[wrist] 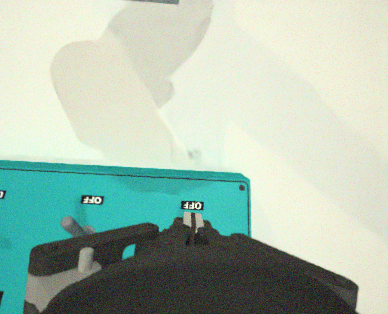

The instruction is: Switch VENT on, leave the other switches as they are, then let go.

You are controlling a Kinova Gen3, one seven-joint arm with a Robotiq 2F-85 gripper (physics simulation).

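Places are measured from the arm's base along level axes (x left, y ahead, z down), in metres.
Where they show: gripper, fingertip midpoint: [191,224].
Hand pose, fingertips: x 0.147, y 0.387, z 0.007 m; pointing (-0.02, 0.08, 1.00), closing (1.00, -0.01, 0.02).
After its pixels a point has its place.
A teal switch panel [40,185] @(x -0.039, y 0.398, z 0.094 m) lies across the lower left of the wrist view, with its corner at the right. Two labels on it read OFF upside down: one OFF label [92,200] @(x 0.029, y 0.406, z 0.089 m) at the left and another OFF label [192,205] @(x 0.148, y 0.395, z 0.089 m) just beyond the fingertips. A grey switch lever [72,226] @(x 0.035, y 0.417, z 0.040 m) sticks up below the left label and leans to the left. My gripper [191,224] @(x 0.147, y 0.387, z 0.007 m) is shut and empty, its tips over the panel just below the right label. Any lever there is hidden behind the gripper. No VENT label can be read.
A screw [242,188] @(x 0.206, y 0.368, z 0.096 m) sits in the panel's corner. Part of a dark label shows at the left edge. A pale surface with the arm's shadow lies beyond the panel. A dark grey edge [160,1] @(x 0.065, y 0.127, z 0.157 m) shows at the top.
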